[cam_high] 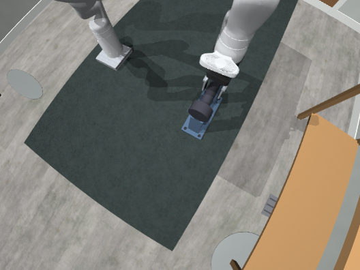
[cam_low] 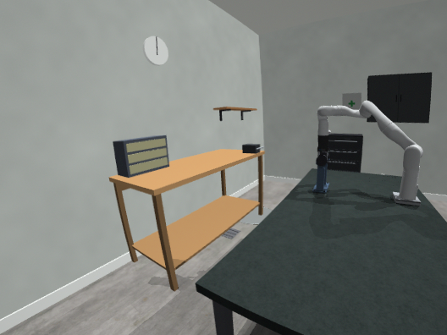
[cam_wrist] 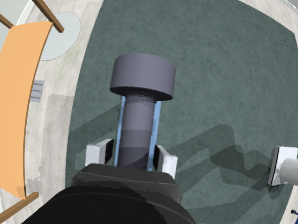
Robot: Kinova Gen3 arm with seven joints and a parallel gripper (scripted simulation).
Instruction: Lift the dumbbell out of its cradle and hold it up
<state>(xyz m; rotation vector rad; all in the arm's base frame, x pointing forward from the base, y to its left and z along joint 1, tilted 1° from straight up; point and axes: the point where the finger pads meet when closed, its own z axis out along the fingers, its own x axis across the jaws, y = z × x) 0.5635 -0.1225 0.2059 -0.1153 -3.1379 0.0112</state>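
Now: hand 1 cm above the dark grey dumbbell. Round my hand: blue cradle 14 cm below.
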